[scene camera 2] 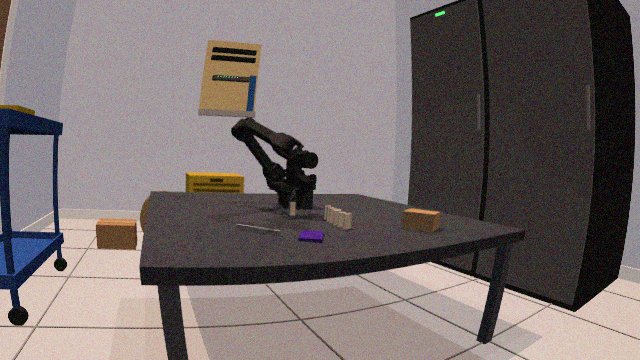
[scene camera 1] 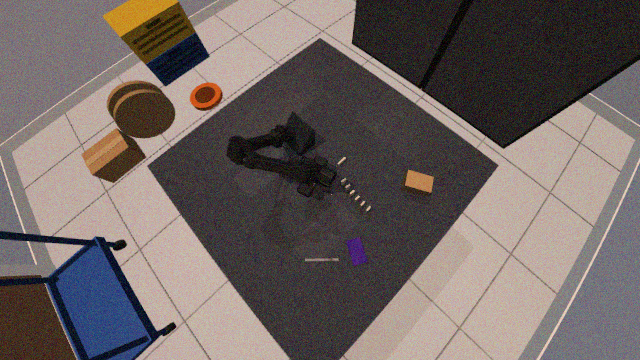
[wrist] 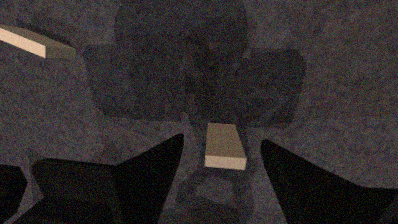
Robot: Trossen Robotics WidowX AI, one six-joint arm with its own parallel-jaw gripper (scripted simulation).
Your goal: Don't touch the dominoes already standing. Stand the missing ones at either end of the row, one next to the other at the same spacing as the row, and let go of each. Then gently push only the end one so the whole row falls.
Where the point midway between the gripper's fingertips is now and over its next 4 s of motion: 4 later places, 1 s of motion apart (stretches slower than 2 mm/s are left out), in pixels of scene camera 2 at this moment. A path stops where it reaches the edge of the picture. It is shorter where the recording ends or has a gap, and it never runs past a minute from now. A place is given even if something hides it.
My gripper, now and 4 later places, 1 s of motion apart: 292,208; 313,173; 327,195; 327,191; 338,188
